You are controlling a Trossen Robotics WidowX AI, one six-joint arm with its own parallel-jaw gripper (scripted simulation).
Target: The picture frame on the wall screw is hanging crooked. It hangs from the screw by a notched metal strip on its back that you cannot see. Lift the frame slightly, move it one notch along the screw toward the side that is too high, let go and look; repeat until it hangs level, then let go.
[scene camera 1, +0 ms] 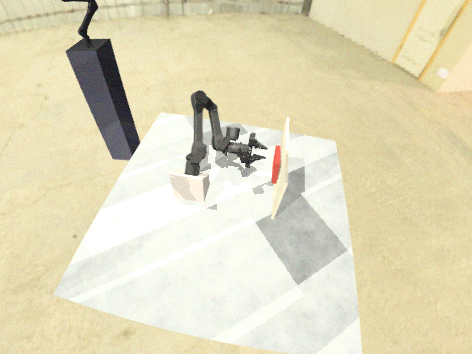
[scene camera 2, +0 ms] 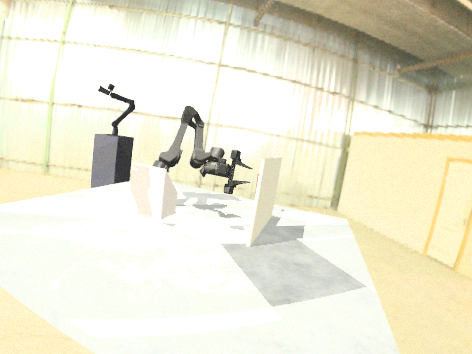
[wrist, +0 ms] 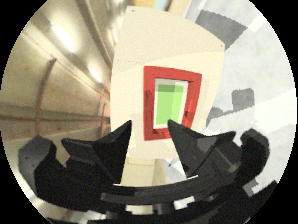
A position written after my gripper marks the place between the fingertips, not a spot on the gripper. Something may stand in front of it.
I see my gripper (wrist: 150,122), a picture frame (wrist: 169,93) and a wall panel (scene camera 2: 268,179).
The wall panel is seen too in scene camera 1 (scene camera 1: 279,189) and in the wrist view (wrist: 169,41).
